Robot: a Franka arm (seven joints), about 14 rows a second.
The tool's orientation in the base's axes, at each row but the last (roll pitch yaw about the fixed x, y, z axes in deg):
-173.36, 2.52, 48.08
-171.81, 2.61, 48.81
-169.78, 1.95, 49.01
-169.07, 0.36, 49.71
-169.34, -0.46, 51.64
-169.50, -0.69, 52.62
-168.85, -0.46, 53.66
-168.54, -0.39, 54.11
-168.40, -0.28, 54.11
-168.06, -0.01, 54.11
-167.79, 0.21, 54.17
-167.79, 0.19, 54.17
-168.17, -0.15, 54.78
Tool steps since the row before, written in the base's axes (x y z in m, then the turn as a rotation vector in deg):
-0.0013, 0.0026, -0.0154, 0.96, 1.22, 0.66
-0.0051, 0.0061, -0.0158, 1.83, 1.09, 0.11
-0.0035, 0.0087, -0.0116, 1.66, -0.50, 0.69
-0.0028, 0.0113, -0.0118, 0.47, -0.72, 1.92
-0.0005, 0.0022, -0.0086, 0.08, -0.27, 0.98
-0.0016, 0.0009, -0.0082, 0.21, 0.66, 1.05
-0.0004, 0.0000, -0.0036, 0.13, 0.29, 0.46
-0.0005, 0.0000, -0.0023, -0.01, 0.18, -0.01
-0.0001, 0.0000, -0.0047, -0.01, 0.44, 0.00
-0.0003, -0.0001, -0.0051, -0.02, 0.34, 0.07
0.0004, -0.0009, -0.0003, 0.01, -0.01, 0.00
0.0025, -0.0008, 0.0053, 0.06, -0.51, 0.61
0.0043, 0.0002, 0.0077, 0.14, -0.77, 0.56
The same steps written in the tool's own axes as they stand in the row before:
0.0017, -0.0009, 0.0155, 1.52, -0.18, -0.71
0.0019, -0.0055, 0.0167, 2.02, 0.62, -0.29
0.0047, -0.0062, 0.0127, 0.69, 1.43, -0.98
0.0069, -0.0070, 0.0133, -0.26, 0.45, -2.04
0.0013, -0.0001, 0.0088, -0.15, 0.04, -1.01
-0.0004, -0.0003, 0.0084, 0.66, -0.42, -0.98
-0.0003, 0.0004, 0.0036, 0.31, -0.15, -0.44
-0.0003, 0.0001, 0.0023, 0.14, -0.11, 0.03
-0.0001, 0.0009, 0.0046, 0.35, -0.26, 0.06
-0.0003, 0.0009, 0.0050, 0.26, -0.23, -0.02
-0.0005, 0.0009, 0.0001, 0.00, 0.01, 0.00
0.0008, 0.0013, -0.0057, -0.38, 0.21, -0.67
0.0027, 0.0017, -0.0082, -0.55, 0.43, -0.66

